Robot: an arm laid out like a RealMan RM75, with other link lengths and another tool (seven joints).
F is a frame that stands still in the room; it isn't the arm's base.
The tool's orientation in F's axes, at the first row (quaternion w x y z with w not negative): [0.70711 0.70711 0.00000 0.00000]
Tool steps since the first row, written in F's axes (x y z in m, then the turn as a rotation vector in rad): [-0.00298 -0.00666 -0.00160 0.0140 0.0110 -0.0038]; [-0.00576 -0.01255 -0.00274 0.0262 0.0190 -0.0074]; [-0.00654 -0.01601 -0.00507 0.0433 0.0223 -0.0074]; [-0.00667 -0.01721 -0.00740 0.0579 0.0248 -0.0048]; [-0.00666 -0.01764 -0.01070 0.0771 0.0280 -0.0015]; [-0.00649 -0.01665 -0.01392 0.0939 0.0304 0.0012]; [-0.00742 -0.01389 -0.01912 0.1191 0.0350 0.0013]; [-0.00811 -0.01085 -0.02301 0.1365 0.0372 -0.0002]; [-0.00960 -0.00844 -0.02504 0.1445 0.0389 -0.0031]
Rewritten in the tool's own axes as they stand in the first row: [-0.00298 -0.00160 0.00666 0.0140 -0.0038 -0.0110]; [-0.00576 -0.00274 0.01255 0.0262 -0.0074 -0.0190]; [-0.00654 -0.00507 0.01601 0.0433 -0.0074 -0.0223]; [-0.00667 -0.00740 0.01721 0.0579 -0.0048 -0.0248]; [-0.00666 -0.01070 0.01764 0.0771 -0.0015 -0.0280]; [-0.00649 -0.01392 0.01665 0.0939 0.0012 -0.0304]; [-0.00742 -0.01912 0.01389 0.1191 0.0013 -0.0350]; [-0.00811 -0.02301 0.01085 0.1365 -0.0002 -0.0372]; [-0.00960 -0.02504 0.00844 0.1445 -0.0031 -0.0389]
